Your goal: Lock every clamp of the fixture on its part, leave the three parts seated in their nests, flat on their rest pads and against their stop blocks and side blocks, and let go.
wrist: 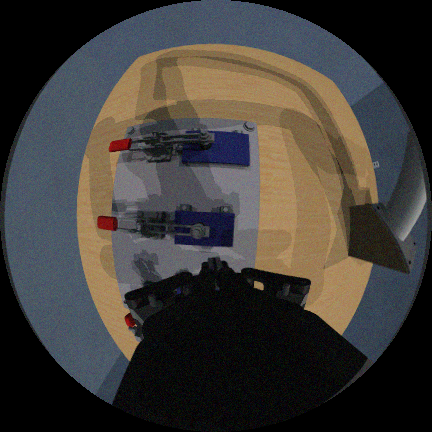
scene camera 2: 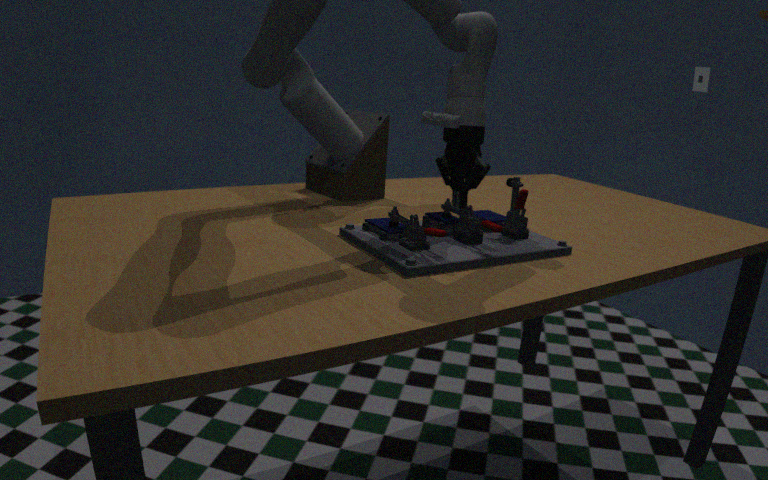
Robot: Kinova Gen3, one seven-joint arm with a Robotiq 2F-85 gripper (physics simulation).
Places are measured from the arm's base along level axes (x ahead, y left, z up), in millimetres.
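Pixels of known places: gripper, fingertip midpoint: (wrist: 213, 264); arm's base, link origin: (wrist: 394, 223) (scene camera 2: 347, 145).
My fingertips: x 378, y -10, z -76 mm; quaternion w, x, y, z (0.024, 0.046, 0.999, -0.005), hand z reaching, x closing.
Ahead of a thing's pixels: the offset from my fingertips to its middle. "pt": to the spot under its first point. Level surfaces: height alone.
The fixture plate @[48 mm ahead, 51 mm right, 40 mm down] (scene camera 2: 441, 258) (wrist: 240, 187) carries three blue parts in a row. In the scene view the left clamp @[55 mm ahead, 164 mm right, 6 mm down] (scene camera 2: 414, 237) and middle clamp @[76 mm ahead, 56 mm right, 1 mm down] (scene camera 2: 467, 230) have low red handles and lowered arms. In the wrist view their arms reach over the top blue part @[24 mm back, 149 mm right, 21 mm down] (wrist: 227, 149) and the middle blue part @[6 mm ahead, 43 mm right, 16 mm down] (wrist: 220, 235). The right clamp @[pt 103 mm ahead, 41 mm left, 1 mm down] (scene camera 2: 515, 221) stands open, arm and red handle @[107 mm ahead, 50 mm left, 18 mm up] (scene camera 2: 522, 198) (wrist: 130, 320) upright; its blue part @[pt 28 mm ahead, 59 mm left, 11 mm down] (scene camera 2: 489, 216) is mostly hidden in the wrist view. My gripper (scene camera 2: 460, 204) (wrist: 213, 264) is shut and empty, pointing down near the middle and right parts. Exact seating is too small to judge.
The plate lies on the wooden table @[47 mm down] (scene camera 2: 254, 305) (wrist: 280, 185). The robot's base mount (scene camera 2: 365, 169) (wrist: 372, 235) stands behind it in the scene view and at the right in the wrist view. Bolt heads (scene camera 2: 410, 261) (wrist: 249, 126) stand at the plate's corners. Arm shadows cross the table.
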